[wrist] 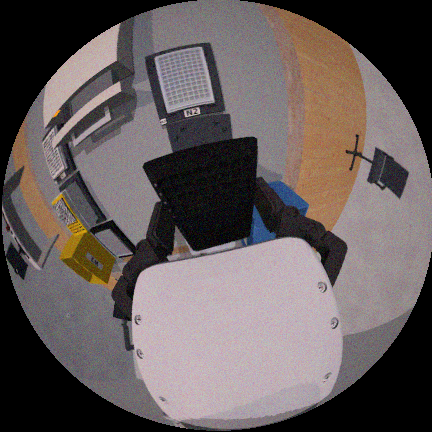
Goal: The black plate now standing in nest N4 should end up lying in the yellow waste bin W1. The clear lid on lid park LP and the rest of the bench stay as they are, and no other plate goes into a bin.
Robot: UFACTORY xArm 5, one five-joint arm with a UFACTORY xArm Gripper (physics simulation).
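Frame: origin at the arm's base, x ahead, y left, z up, level; metres.
Where they show: gripper, between the fingertips: (210, 199).
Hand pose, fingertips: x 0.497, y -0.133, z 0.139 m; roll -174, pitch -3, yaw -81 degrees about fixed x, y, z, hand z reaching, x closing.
After its pixels a point has its place.
The black plate (210, 192) @(z 0.150, x 0.512, y -0.133 m) is between the fingers of my gripper (210, 199) @(z 0.139, x 0.497, y -0.133 m), which is shut on it by its two long sides. The plate is off the bench, above and in front of the dark nest below nest N2, and covers part of that nest. The yellow waste bin W1 (90, 257) @(z 0.040, x 0.290, y 0.292 m) stands at the lower left, apart from the plate. Its inside is hard to make out. The lid park LP and the clear lid cannot be told for certain; a dark frame with a pale middle (116, 240) @(z -0.013, x 0.307, y 0.171 m) lies beside the bin.
Nest N2 (218, 95) @(z -0.021, x 0.622, y -0.176 m) holds a clear gridded plate (185, 80) @(z -0.017, x 0.656, y -0.119 m) ahead. A blue bin (287, 197) @(z 0.048, x 0.422, y -0.312 m) is right of the plate, partly behind a finger. At the left are a large pale device (82, 65), a striped white plate (54, 154) @(z -0.007, x 0.625, y 0.235 m) and a yellow-striped block (69, 214) @(z 0.043, x 0.468, y 0.210 m). The wooden bench edge (325, 100) runs along the right.
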